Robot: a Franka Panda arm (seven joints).
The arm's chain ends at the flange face. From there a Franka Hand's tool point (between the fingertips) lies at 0.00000 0.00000 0.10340 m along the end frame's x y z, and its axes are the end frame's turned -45 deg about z.
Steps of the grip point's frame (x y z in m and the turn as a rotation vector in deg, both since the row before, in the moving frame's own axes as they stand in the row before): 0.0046 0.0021 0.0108 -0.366 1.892 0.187; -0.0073 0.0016 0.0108 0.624 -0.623 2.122; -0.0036 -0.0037 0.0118 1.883 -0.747 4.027; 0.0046 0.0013 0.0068 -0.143 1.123 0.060; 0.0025 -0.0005 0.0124 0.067 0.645 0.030; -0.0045 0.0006 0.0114 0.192 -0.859 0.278; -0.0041 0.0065 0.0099 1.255 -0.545 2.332
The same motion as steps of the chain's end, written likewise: 0.0019 0.0002 0.0109 1.079 1.597 0.187; -0.0024 0.0063 0.0108 0.001 -0.882 2.122; -0.0019 0.0015 0.0119 0.803 -1.860 4.027; 0.0026 -0.0011 0.0068 0.693 0.895 0.060; 0.0007 -0.0012 0.0124 0.503 0.409 0.030; -0.0014 0.0028 0.0114 -0.472 -0.743 0.278; 0.0040 0.0084 0.0099 0.502 -1.273 2.332
